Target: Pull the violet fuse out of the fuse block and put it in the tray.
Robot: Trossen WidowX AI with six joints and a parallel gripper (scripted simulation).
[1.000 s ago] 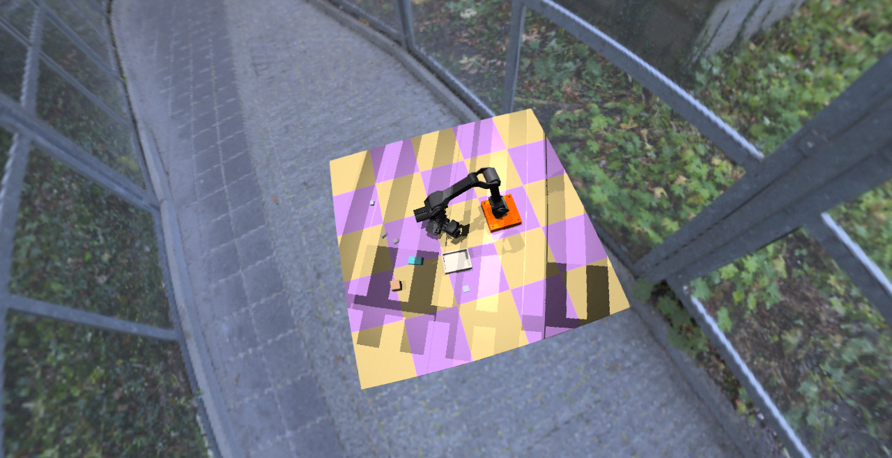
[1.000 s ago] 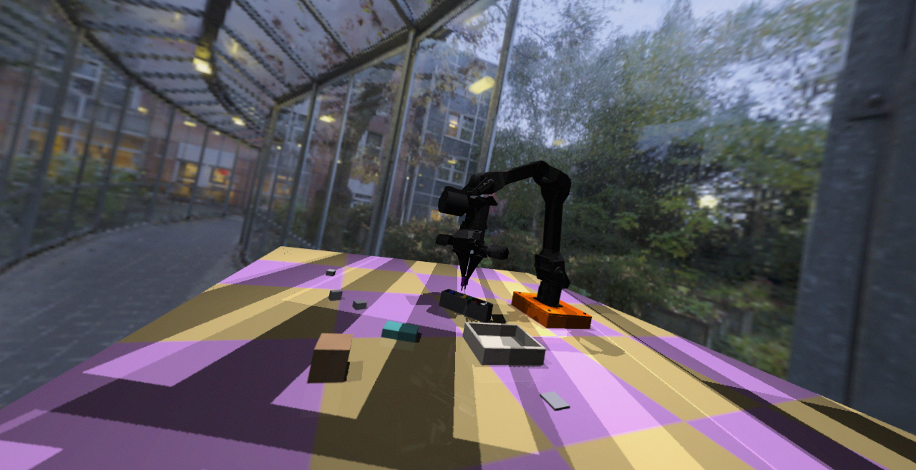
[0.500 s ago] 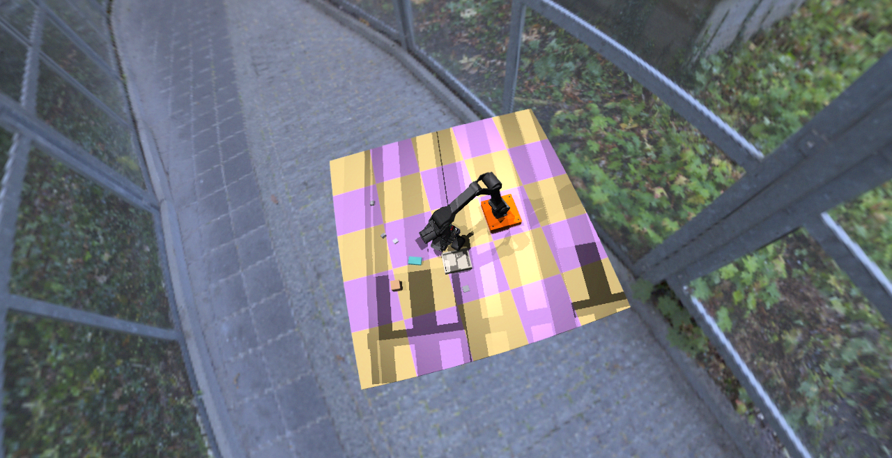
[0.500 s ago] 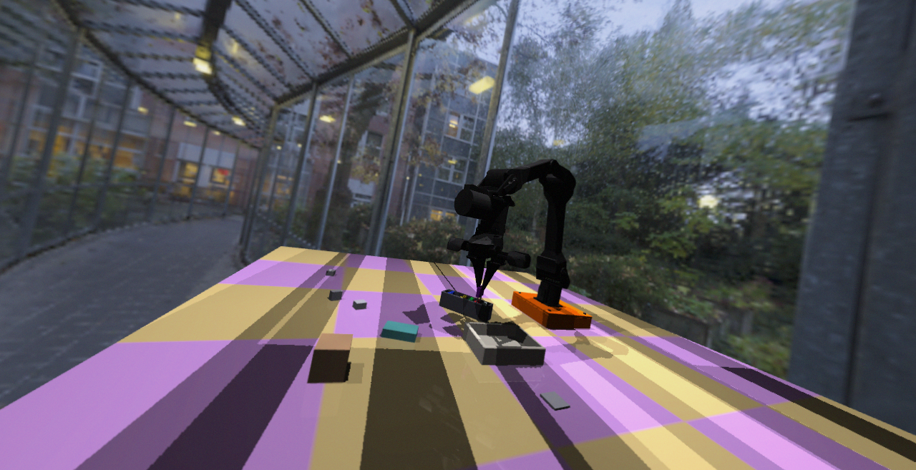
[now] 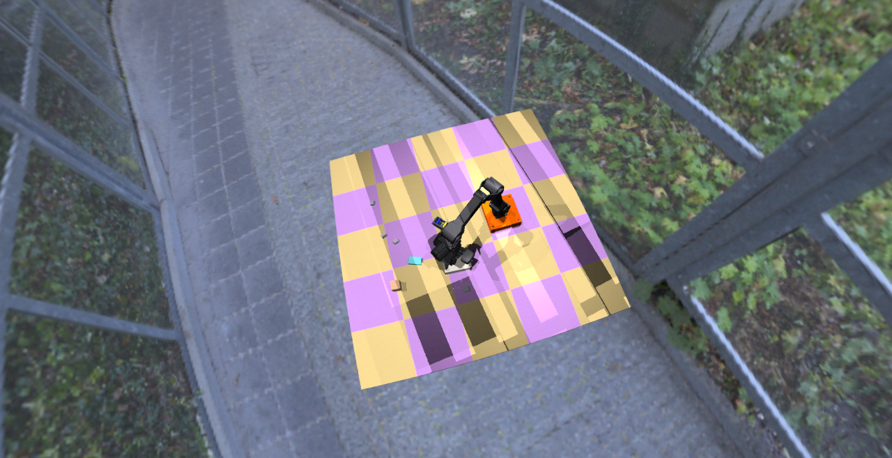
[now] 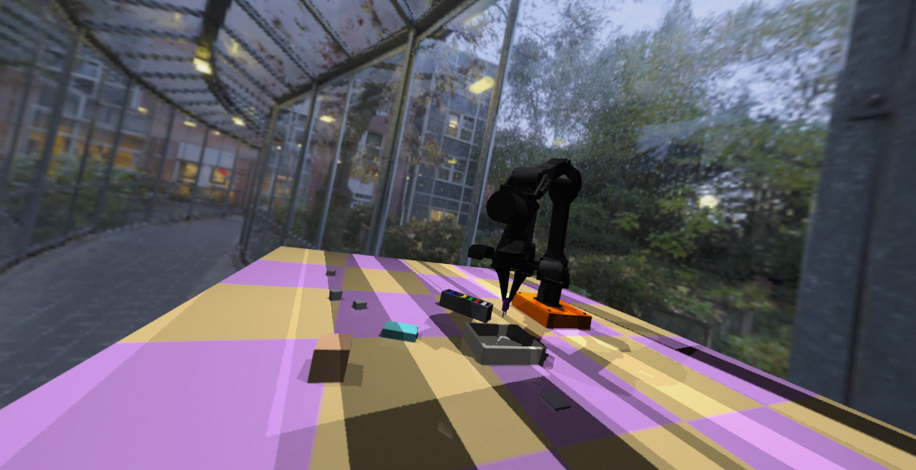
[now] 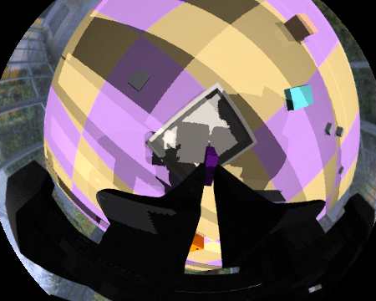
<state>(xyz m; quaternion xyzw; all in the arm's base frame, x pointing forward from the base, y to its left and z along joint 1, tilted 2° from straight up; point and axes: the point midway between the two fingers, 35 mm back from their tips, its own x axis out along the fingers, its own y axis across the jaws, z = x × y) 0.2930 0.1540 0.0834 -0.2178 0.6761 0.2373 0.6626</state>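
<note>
Now: the grey tray 90 mm below my gripper tip. The rest, counted from my gripper tip: violet fuse (10 mm below); then teal block (190 mm ahead, 90 mm below, 70 mm to the right); then flat grey tile (150 mm to the left, 90 mm below).
</note>
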